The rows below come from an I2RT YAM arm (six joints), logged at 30 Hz.
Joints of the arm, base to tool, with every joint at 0 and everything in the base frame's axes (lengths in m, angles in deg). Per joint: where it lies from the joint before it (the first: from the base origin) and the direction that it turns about. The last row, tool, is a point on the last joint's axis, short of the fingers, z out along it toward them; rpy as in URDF.
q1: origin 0 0 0.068 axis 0 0 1
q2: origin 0.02 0.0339 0.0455 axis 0 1 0
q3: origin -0.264 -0.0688 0 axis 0 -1 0
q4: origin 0.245 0.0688 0.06 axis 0 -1 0
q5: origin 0.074 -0.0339 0.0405 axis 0 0 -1
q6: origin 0.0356 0 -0.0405 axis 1 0 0
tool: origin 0 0 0 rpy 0 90 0
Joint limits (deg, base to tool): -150..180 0..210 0..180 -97..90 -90..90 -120..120
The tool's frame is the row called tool.
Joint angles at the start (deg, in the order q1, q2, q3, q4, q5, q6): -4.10, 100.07, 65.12, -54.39, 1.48, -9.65
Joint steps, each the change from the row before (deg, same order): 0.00, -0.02, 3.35, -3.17, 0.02, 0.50; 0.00, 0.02, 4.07, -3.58, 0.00, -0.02; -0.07, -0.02, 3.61, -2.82, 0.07, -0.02; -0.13, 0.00, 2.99, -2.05, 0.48, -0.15
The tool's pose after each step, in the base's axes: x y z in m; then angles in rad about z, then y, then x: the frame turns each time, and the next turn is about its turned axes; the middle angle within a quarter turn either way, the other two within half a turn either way. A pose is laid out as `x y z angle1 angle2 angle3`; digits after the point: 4 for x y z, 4 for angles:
0.3070 -0.0229 0.1867 -3.0535 0.0107 -3.1134
0.3128 -0.0234 0.2038 -3.0531 0.0187 -3.1120
0.3175 -0.0241 0.2195 -3.0540 0.0325 -3.1086
0.3212 -0.0254 0.2326 -3.0535 0.0472 -3.0976

